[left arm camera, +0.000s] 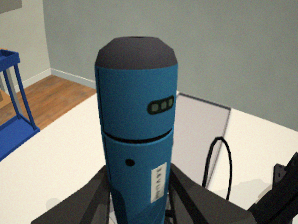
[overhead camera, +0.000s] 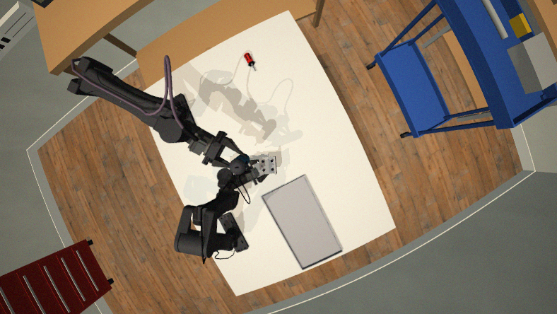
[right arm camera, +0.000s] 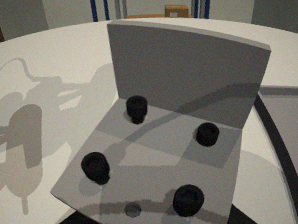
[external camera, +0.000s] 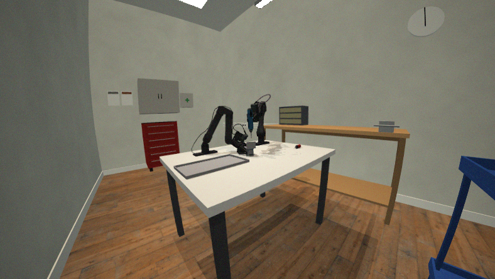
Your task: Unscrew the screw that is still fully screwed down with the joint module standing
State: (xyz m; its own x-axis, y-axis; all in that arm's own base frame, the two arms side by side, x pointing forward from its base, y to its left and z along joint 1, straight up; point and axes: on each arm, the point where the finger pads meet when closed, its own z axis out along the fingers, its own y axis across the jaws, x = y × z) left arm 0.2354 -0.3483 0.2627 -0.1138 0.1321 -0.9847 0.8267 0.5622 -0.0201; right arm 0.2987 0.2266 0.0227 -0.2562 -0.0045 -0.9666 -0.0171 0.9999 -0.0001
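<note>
The grey bracket is 50 mm above my right hand. Round my right hand: flat grey tray (40 mm ahead, 320 mm to the right, 20 mm below); red-handled screwdriver (110 mm ahead, 470 mm to the left, 10 mm below).
</note>
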